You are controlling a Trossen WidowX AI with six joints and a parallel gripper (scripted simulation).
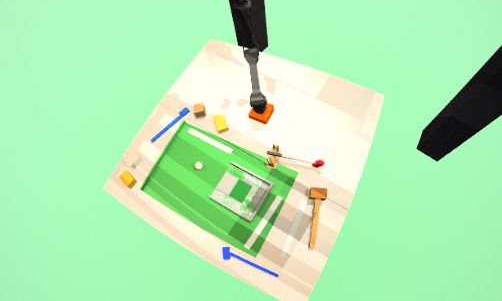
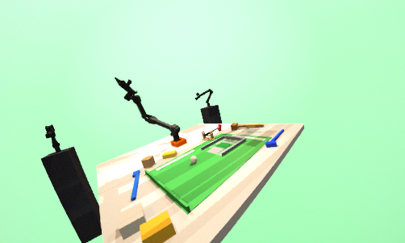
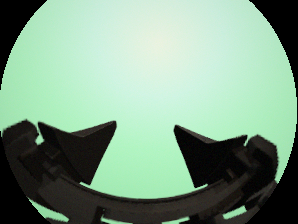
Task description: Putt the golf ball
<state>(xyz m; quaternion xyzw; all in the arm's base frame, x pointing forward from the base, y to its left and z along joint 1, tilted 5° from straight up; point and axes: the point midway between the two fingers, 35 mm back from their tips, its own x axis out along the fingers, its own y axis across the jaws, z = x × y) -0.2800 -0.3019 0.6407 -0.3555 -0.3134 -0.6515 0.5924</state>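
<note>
My gripper tip is now 680 mm short of the white golf ball, 250 mm to the right of it and 700 mm above it. Round my gripper tip: tan block (420 mm ahead, 30 mm to the left, 700 mm below); then green mat (700 mm ahead, 380 mm to the left, 730 mm below).
</note>
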